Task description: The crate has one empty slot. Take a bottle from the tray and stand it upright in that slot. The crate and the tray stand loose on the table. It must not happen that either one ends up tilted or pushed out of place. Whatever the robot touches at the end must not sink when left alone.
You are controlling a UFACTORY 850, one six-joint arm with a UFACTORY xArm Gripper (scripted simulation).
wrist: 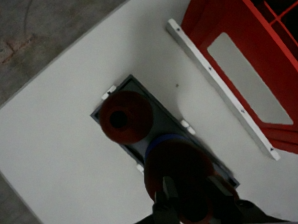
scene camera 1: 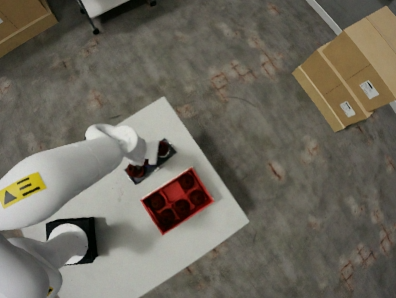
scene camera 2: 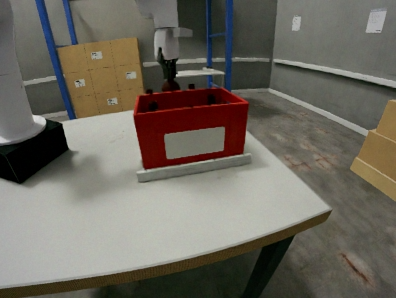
Scene:
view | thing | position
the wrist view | gripper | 187,193
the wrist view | red crate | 245,51
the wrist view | dark tray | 164,122

